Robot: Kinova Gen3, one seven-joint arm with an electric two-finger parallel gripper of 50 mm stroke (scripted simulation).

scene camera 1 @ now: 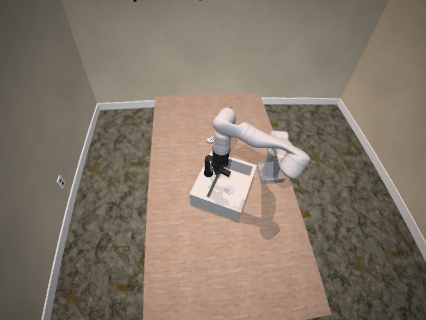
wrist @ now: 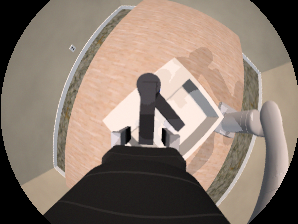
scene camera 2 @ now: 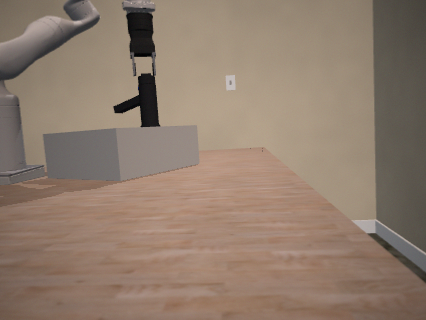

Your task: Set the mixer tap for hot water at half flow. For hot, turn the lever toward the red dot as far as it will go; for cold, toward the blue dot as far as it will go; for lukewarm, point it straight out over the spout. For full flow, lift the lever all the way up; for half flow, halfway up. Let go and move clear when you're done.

Labels:
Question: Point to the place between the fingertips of my gripper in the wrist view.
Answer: At 146,133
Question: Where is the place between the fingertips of my gripper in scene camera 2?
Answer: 144,75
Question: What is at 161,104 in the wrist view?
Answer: A black mixer tap.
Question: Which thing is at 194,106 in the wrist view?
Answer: A sink block.

